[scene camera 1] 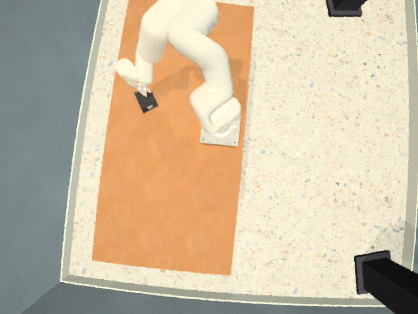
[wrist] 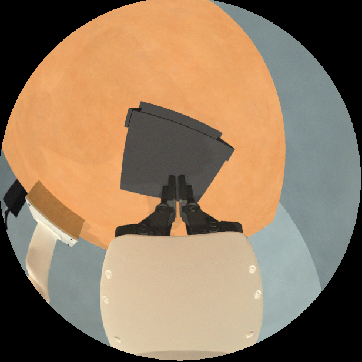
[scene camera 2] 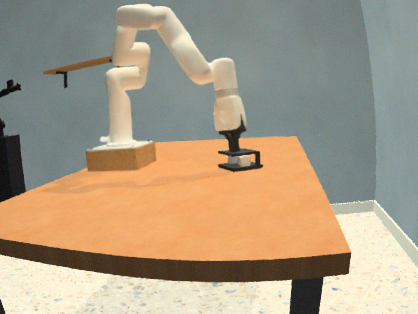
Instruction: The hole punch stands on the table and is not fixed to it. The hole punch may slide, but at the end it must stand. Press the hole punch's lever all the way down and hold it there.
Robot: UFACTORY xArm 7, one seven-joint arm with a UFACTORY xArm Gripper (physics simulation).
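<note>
My gripper is visible at (scene camera 2: pixel 234 151) and, in the wrist view, the gripper (wrist: pixel 176 184). A flat lever (wrist: pixel 155 147) is visible.
</note>
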